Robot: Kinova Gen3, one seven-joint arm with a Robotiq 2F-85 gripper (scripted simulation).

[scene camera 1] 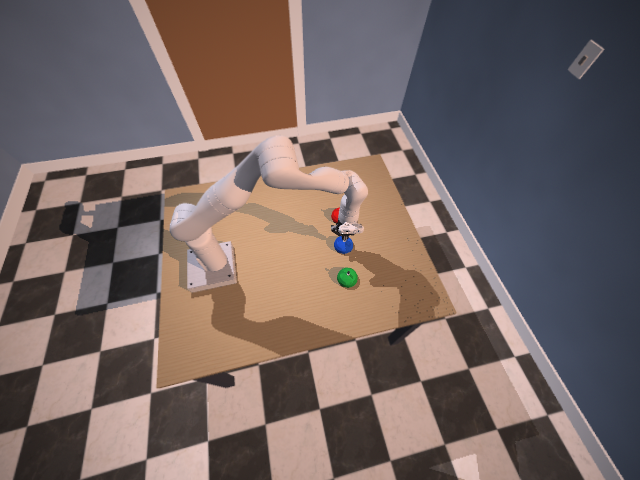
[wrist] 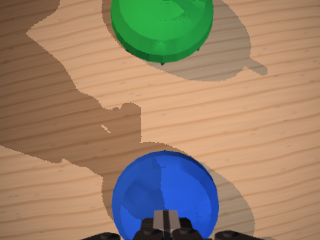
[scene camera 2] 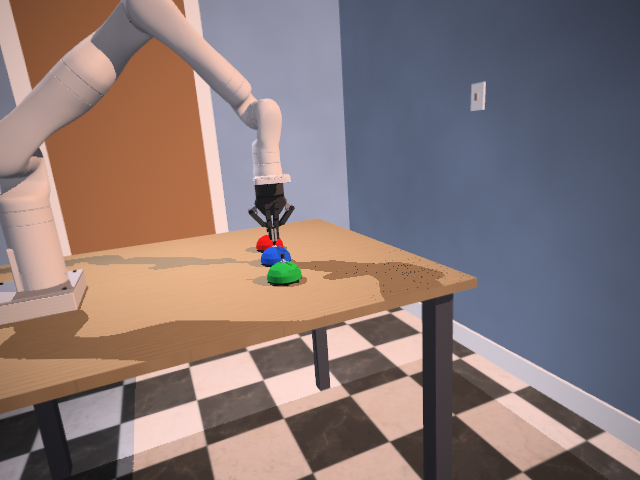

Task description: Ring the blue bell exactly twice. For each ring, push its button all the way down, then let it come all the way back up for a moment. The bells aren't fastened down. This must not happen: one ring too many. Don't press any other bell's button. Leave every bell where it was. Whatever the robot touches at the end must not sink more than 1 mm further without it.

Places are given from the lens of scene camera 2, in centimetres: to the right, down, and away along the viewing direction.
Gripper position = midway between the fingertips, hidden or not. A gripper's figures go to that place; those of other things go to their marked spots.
my gripper (scene camera 2: 274,241): -12, 0, 110
green bell (scene camera 2: 285,273): -8, 8, 92
